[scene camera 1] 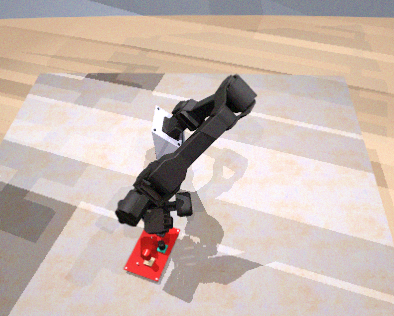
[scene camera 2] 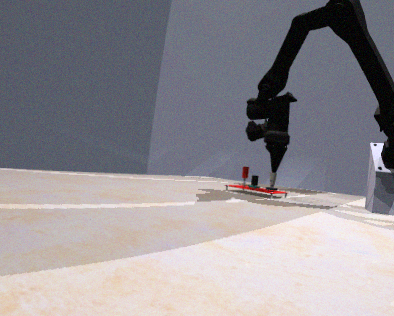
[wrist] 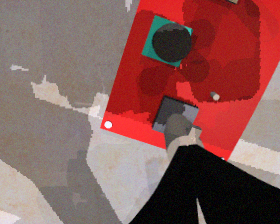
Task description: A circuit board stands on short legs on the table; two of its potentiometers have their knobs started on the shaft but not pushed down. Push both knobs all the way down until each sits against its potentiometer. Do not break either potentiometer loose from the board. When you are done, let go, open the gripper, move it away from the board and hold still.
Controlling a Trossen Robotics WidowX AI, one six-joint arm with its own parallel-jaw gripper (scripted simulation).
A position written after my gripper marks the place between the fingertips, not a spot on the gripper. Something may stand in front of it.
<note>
In view: my gripper [scene camera 2: 273, 172] and a grey knob [wrist: 179, 131].
My gripper shows as well in scene camera 1 [scene camera 1: 159, 223] and in the wrist view [wrist: 187, 153].
</note>
